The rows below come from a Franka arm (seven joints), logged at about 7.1 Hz.
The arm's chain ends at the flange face. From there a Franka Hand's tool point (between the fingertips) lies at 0.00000 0.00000 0.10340 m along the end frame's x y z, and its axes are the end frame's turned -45 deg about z.
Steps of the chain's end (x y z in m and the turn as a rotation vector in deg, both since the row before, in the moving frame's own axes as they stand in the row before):
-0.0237 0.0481 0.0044 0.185 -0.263 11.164
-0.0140 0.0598 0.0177 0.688 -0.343 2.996
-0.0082 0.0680 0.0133 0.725 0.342 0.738
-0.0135 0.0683 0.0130 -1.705 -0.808 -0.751
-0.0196 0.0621 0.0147 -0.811 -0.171 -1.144
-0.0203 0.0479 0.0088 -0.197 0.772 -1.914
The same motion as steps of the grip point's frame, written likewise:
-0.0508 0.0167 0.0044 0.317 -0.055 11.164
-0.0517 0.0311 0.0177 0.729 0.244 2.996
-0.0525 0.0418 0.0133 0.271 0.754 0.738
-0.0610 0.0399 0.0129 -0.634 -1.777 -0.751
-0.0590 0.0309 0.0147 -0.453 -0.694 -1.144
-0.0475 0.0207 0.0088 -0.685 0.407 -1.914

